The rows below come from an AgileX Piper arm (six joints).
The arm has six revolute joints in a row. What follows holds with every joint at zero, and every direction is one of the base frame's. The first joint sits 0.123 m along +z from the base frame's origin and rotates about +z. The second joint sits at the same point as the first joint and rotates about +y. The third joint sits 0.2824 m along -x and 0.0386 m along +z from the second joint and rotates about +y. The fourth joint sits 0.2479 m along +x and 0.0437 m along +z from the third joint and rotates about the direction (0.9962, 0, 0.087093). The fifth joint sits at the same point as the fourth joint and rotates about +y. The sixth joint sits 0.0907 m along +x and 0.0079 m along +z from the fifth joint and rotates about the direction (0.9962, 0, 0.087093). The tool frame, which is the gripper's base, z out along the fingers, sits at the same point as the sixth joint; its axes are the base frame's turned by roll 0, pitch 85.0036 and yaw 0 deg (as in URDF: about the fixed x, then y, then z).
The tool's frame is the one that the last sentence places.
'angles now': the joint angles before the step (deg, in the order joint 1, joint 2, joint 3, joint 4, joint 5, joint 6). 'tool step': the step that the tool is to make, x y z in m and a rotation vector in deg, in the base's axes. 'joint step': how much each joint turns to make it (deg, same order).
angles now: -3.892, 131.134, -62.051, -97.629, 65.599, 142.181
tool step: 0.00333, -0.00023, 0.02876, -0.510, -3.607, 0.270
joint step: -0.001, -4.426, 0.002, -0.001, -0.001, -0.877
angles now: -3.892, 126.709, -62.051, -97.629, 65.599, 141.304
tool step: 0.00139, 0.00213, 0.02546, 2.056, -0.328, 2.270
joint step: 0.000, -4.839, 0.298, 1.147, -3.485, -4.405
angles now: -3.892, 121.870, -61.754, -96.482, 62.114, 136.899
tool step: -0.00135, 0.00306, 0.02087, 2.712, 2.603, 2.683
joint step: 0.000, -4.443, 0.189, 3.253, -4.226, -7.736
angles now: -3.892, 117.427, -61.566, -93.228, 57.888, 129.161
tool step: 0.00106, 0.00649, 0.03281, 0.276, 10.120, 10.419
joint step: 0.001, -6.293, -0.585, 4.179, -7.184, -20.742
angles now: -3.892, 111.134, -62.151, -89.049, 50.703, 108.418
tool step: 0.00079, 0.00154, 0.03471, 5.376, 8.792, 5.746
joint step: -1.091, -5.051, -4.732, 17.561, -5.077, -27.050
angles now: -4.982, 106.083, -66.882, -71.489, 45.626, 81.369
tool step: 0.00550, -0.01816, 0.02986, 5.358, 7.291, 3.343
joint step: -4.070, -1.061, -8.407, 19.256, 0.564, -27.100
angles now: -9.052, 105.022, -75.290, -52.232, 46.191, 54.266
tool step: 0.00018, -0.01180, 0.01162, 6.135, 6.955, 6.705
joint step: -3.569, 0.000, -5.000, 16.672, 1.538, -23.530
